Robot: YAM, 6 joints.
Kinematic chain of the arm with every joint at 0, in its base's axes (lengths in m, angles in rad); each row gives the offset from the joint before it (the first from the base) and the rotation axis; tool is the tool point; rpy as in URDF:
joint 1: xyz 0 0 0.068 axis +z
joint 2: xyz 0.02 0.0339 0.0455 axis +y
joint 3: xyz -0.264 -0.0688 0 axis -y
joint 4: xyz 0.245 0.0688 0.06 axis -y
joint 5: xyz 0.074 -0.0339 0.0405 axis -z
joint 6: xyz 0.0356 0 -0.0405 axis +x
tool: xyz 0 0 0 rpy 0 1.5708 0
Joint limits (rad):
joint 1: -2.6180..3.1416
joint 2: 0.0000..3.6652
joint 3: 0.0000..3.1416
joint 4: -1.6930..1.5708
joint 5: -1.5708..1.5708
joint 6: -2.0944..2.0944
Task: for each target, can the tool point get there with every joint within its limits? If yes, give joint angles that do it. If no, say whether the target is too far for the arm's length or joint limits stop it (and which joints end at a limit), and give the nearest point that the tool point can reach.
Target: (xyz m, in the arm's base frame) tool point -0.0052 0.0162 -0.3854
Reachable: no: joint limits stop it (at a limit: joint 2) | nearest point -0.0170 0.0528 -0.3245 | short by 0.072 m
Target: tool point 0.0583 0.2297 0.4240
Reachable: yes | joints 1.2069 1.1720 0.9162 1.0805 -0.8737 -1.7628
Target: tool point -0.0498 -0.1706 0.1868
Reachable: yes | joints -1.7347 0.8445 0.2816 0.1189 0.6419 0.8750
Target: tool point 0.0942 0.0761 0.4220
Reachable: yes | joints 0.5032 0.6291 0.7216 0.6691 -0.6389 0.6597
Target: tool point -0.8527 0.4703 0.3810
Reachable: no: too far | nearest point -0.5452 0.3007 0.2825 | short by 0.365 m
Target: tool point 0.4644 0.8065 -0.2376
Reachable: no: too far | nearest point 0.3014 0.5234 -0.1116 | short by 0.350 m
